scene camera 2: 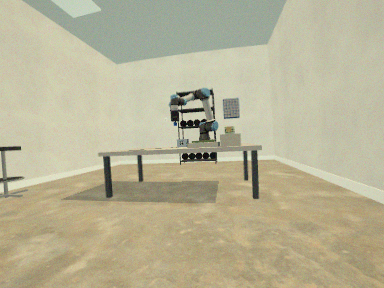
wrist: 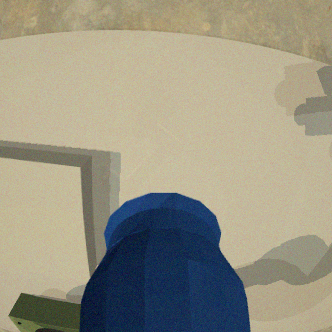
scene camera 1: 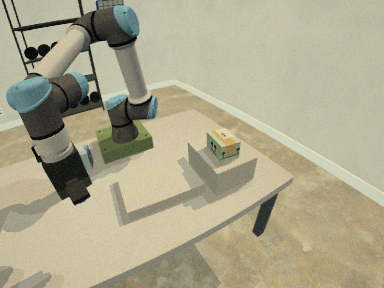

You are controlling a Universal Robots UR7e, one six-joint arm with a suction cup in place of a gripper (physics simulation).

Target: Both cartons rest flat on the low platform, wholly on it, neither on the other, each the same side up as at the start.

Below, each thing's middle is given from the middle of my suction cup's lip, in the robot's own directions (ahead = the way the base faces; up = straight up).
Labels:
Now: suction cup 30 cm to the right of the low platform (scene camera 1: 145,189), 22 cm above it and 11 cm past it.

